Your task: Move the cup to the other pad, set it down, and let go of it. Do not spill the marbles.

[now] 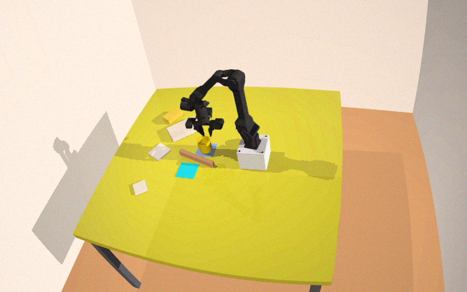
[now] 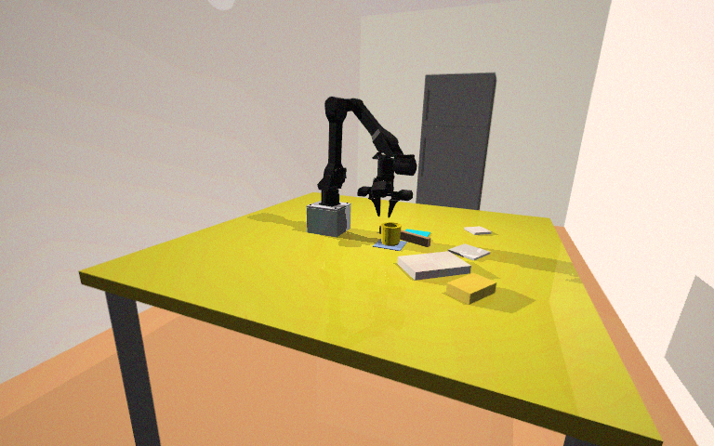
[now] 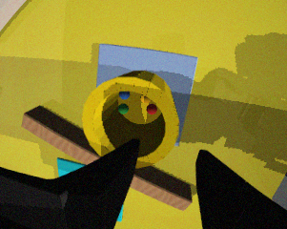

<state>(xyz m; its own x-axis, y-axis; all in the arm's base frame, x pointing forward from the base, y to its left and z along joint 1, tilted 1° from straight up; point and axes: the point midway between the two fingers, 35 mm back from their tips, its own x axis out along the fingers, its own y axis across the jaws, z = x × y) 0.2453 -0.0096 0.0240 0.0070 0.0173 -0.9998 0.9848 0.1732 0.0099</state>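
Now: the yellow cup 20 mm ahead of my gripper tip, 10 mm to the left of it and 60 mm below it. From my gripper tip the other things lie so: green marble: 40 mm ahead, 20 mm to the left, 80 mm below; then blue pad: 30 mm ahead, 110 mm below; then wooden bar: 40 mm ahead, 80 mm to the left, 90 mm below.
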